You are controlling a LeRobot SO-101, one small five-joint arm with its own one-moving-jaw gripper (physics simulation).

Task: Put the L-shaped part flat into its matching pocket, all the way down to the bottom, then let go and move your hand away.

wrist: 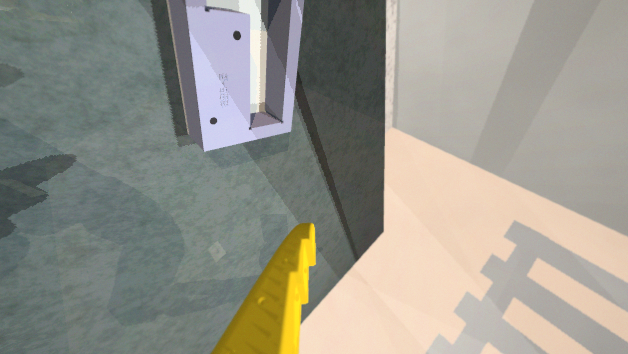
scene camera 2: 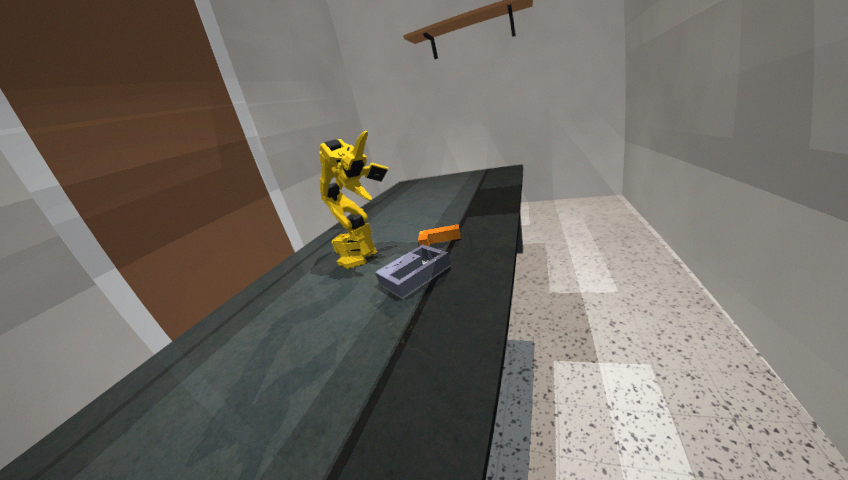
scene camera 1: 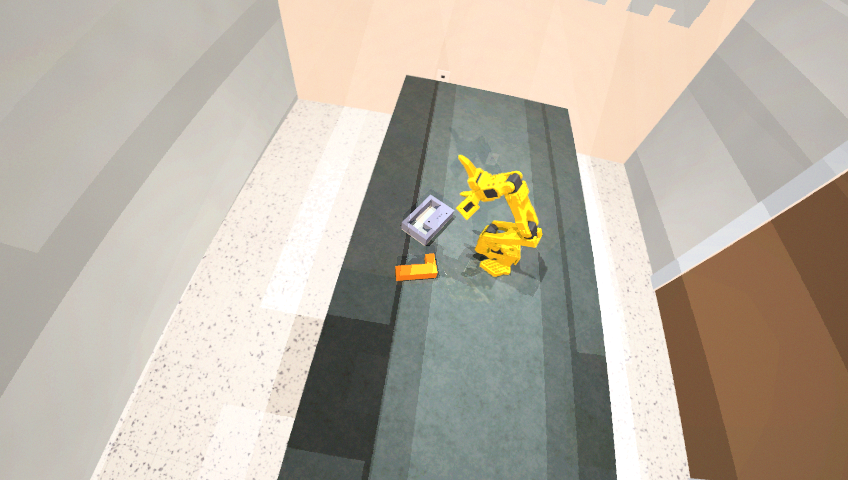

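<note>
The orange L-shaped part lies on the dark table, beside the pocket block and outside it. Its short leg points towards the block's side. It does not show in the wrist view. The lavender block stands on the table with its L-shaped pocket facing up and empty; its top end is cut off in the wrist view. My gripper is wide open and empty, raised above the table and away from the orange part. One notched jaw shows in the wrist view.
The yellow arm's base stands on the table beside the block and the part. The table's long edge runs beyond the block and part, with speckled floor below. A wall shelf hangs high up.
</note>
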